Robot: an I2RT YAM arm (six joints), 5 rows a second.
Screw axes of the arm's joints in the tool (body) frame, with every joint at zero. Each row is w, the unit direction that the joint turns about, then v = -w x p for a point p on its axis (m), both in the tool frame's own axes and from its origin. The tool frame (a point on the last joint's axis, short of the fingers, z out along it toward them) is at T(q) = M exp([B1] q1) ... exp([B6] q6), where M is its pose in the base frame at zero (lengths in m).
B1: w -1 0 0 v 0 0.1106 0
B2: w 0 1 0 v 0.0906 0 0.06
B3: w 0 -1 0 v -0.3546 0 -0.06
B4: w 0 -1 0 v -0.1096 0 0
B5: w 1 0 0 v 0 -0.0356 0
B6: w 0 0 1 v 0 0 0
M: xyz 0.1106 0 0.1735 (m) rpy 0 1.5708 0 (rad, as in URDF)
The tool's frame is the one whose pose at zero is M.
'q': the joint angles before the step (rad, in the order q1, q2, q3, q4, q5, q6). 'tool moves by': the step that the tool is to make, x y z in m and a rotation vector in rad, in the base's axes. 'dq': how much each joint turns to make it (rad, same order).
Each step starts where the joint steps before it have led.
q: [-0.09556, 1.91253, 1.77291, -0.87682, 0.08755, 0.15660]
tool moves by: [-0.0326, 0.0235, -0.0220, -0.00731, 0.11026, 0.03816]
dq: [0.05495, -0.09883, -0.19339, -0.01570, 0.02099, 0.00764]
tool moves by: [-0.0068, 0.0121, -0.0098, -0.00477, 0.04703, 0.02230]
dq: [0.03236, -0.00921, -0.04205, -0.01483, 0.00950, 0.00680]
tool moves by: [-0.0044, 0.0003, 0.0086, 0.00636, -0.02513, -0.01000]
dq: [0.00054, -0.02667, -0.00271, -0.00032, -0.00184, 0.01236]
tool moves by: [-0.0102, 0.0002, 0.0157, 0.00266, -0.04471, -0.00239]
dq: [0.00018, -0.05533, -0.01160, 0.00054, -0.00161, 0.00363]
